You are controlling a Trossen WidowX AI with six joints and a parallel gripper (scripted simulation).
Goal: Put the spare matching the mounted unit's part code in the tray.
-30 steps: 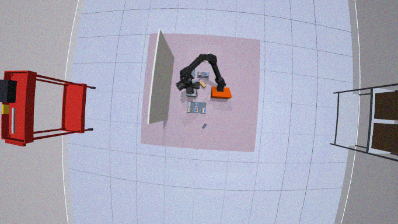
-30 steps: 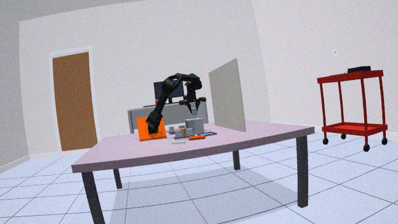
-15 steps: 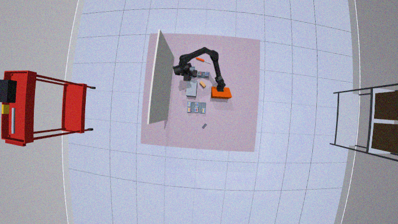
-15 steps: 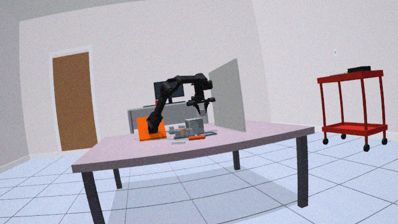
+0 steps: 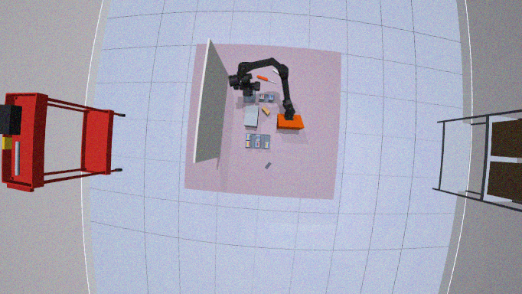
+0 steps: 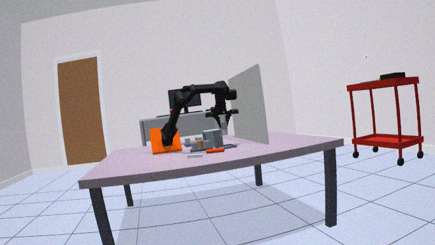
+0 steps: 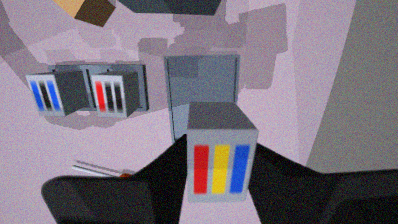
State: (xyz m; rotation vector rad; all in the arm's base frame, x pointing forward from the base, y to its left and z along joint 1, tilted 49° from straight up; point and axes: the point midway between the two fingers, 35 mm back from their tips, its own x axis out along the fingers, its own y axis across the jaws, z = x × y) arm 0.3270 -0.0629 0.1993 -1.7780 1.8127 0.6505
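The flat tray lies 11 cm below my gripper tip. Round my gripper tip: small holder 14 cm behind, 11 cm below, 2 cm to the left; then small brown block 14 cm behind, 13 cm to the left, 9 cm below; then grey mounted unit 20 cm to the left, 6 cm below, 3 cm behind.
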